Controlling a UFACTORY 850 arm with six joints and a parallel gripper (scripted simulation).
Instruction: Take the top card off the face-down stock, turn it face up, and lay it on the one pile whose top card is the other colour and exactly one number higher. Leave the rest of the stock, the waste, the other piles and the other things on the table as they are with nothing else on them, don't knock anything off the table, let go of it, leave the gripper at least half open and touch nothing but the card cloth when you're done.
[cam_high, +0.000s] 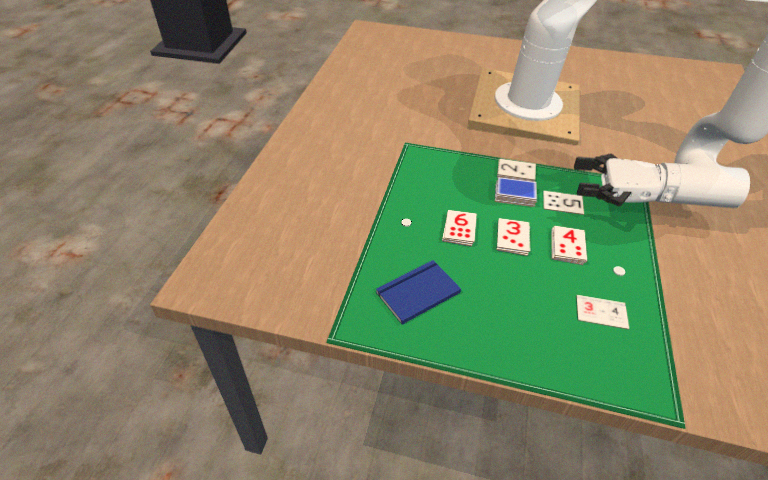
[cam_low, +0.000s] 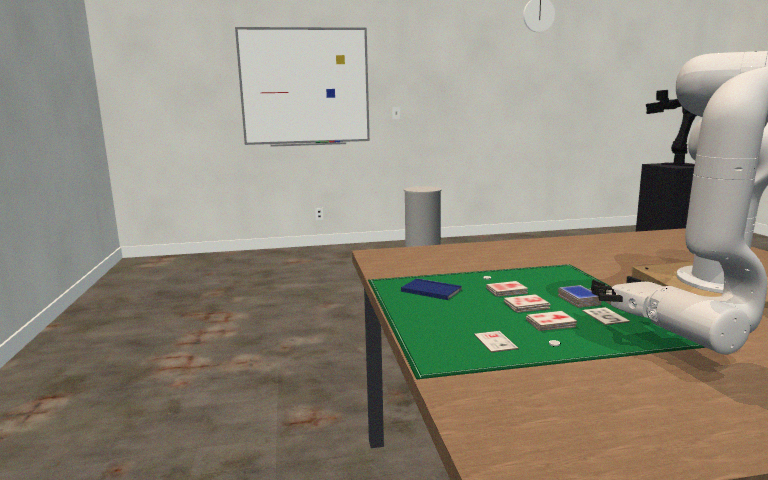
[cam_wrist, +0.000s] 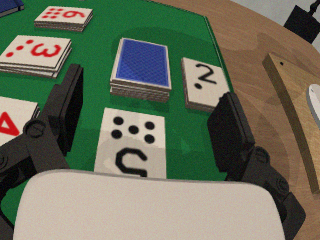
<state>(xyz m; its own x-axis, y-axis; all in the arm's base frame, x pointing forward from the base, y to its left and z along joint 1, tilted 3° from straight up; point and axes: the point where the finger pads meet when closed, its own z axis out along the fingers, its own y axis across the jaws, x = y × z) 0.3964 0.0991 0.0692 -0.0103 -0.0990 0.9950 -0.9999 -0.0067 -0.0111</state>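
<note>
Right now my hand is 20 mm to the left of the black 5 card and 80 mm above it. Also, from my hand: green card cloth: 180 mm ahead, 140 mm to the right, 100 mm below; small reference card: 310 mm ahead, 40 mm to the left, 80 mm below; black 2: 90 mm behind, 130 mm to the right, 70 mm below.
</note>
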